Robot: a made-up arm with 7 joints.
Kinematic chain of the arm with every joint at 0, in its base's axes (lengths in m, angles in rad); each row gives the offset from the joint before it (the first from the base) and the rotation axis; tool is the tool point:
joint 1: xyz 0 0 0.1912 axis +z
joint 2: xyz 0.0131 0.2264 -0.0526 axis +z
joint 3: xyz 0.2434 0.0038 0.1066 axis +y
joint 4: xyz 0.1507 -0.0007 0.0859 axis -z
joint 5: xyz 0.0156 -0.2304 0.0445 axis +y
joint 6: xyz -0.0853 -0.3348 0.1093 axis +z
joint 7: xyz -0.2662 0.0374 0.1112 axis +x
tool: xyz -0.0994 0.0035 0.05
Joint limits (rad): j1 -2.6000..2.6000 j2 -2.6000..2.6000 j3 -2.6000..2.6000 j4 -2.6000..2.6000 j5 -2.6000..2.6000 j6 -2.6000..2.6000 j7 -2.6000..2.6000
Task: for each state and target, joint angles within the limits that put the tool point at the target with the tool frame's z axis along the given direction. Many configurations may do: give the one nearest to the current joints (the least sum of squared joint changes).
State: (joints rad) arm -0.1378 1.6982 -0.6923 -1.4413 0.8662 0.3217 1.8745
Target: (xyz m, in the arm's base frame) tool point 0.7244 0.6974 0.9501 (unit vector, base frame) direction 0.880 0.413 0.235
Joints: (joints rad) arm -0.4776 1.4287 -0.1447 -1.2596 0.9722 -0.1983 1.6628
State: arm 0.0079 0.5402 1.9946 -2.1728 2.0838 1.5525 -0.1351
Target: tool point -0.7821 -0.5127 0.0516 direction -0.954 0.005 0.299
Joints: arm 0.8935 1.3455 2.6000 -2.5879 1.9690 2.1698 -0.5303
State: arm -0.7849 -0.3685 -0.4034 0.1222 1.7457 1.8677 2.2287
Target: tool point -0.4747 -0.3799 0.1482 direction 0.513 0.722 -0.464
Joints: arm -0.7830 -0.2958 -0.2781 0.4715 1.9044 2.2546 2.2863
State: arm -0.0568 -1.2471 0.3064 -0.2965 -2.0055 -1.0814 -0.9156
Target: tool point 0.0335 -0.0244 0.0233 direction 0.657 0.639 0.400
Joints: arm -0.3044 -0.7685 -0.0027 0.5605 -1.9804 -0.8023 -1.0902
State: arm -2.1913 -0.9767 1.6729 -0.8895 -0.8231 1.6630 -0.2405
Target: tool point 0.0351 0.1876 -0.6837 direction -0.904 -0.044 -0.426
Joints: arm -2.2393 -0.4182 2.3696 -1.0136 -0.5256 2.6000 0.0524
